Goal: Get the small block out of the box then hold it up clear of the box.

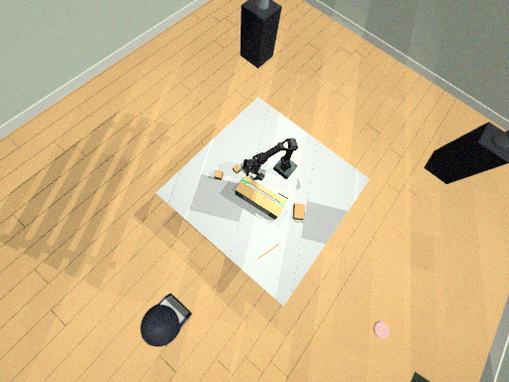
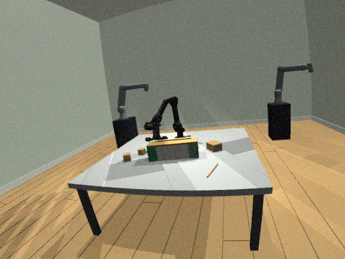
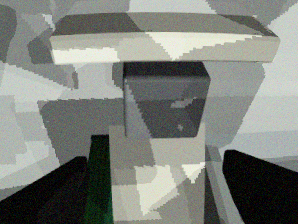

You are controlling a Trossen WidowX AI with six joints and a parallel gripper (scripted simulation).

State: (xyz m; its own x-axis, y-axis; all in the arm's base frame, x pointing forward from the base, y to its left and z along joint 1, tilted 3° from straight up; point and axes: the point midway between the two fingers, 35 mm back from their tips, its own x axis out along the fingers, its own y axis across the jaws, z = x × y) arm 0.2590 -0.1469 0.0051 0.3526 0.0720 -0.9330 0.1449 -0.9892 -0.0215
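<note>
Right now my gripper tip is 2 cm past the grey t-shaped piece and 3 cm above it. From my gripper tip the other things lie so: small box 1 cm ahead, 14 cm to the right, 2 cm below; tan block 5 cm behind, 47 cm to the left, 2 cm below; clear-fronted box 4 cm ahead, 16 cm to the left, 2 cm above.
</note>
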